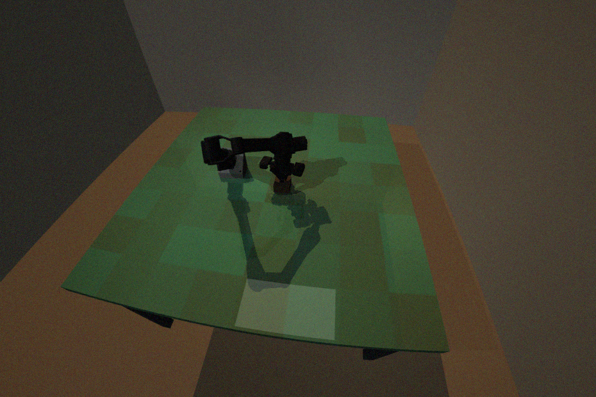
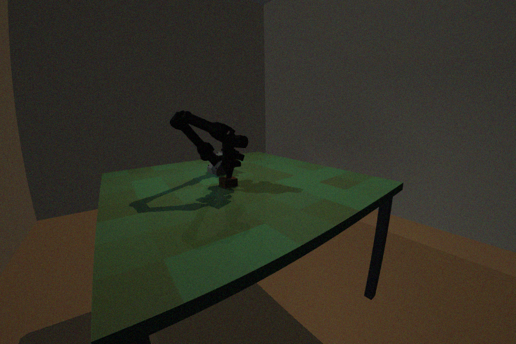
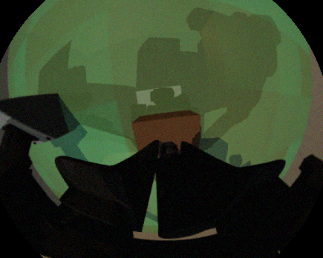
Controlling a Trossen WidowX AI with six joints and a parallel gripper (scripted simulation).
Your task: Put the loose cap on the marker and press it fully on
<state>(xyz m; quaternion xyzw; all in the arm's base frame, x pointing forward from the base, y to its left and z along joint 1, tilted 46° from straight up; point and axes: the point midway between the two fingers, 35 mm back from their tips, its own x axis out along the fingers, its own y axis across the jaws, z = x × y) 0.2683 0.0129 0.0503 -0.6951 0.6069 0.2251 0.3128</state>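
Now: the holder block 10 mm to the right of my gripper tip and 20 mm below it. From my gripper tip the other things lie so: dark cap (10 mm to the right, 50 mm above).
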